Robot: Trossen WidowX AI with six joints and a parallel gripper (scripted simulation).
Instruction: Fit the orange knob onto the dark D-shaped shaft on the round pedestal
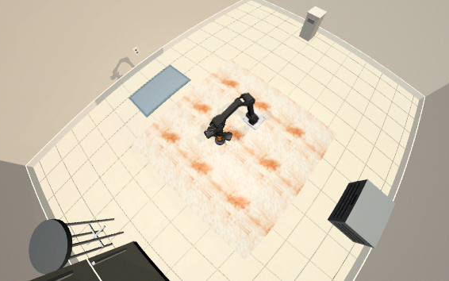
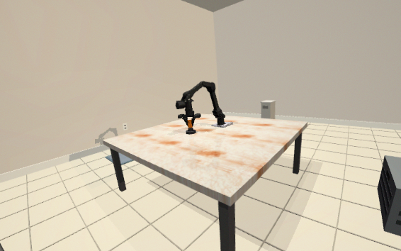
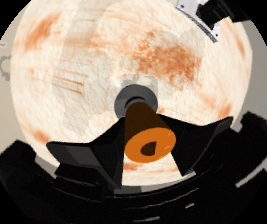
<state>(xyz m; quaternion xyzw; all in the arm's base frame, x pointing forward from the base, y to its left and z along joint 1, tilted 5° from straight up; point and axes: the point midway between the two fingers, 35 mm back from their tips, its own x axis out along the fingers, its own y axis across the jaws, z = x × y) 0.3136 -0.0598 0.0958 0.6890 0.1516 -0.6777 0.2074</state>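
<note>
The dark round pedestal is 3 cm below my gripper tip. Also, from my gripper tip: orange knob (2 cm above).
</note>
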